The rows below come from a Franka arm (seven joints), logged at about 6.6 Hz.
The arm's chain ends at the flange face. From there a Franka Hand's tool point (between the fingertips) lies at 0.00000 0.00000 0.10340 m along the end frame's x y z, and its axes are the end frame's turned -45 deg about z.
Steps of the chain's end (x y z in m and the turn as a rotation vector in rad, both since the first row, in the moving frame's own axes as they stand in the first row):
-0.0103, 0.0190, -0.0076, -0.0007, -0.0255, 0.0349
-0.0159, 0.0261, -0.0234, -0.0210, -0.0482, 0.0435
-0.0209, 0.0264, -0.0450, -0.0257, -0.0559, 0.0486
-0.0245, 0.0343, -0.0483, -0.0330, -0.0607, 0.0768
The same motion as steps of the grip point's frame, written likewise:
-0.0226, 0.0043, -0.0076, 0.0175, -0.0185, 0.0349
-0.0347, 0.0051, -0.0235, 0.0192, -0.0489, 0.0435
-0.0394, 0.0015, -0.0452, 0.0214, -0.0577, 0.0486
-0.0483, 0.0046, -0.0485, 0.0196, -0.0663, 0.0768

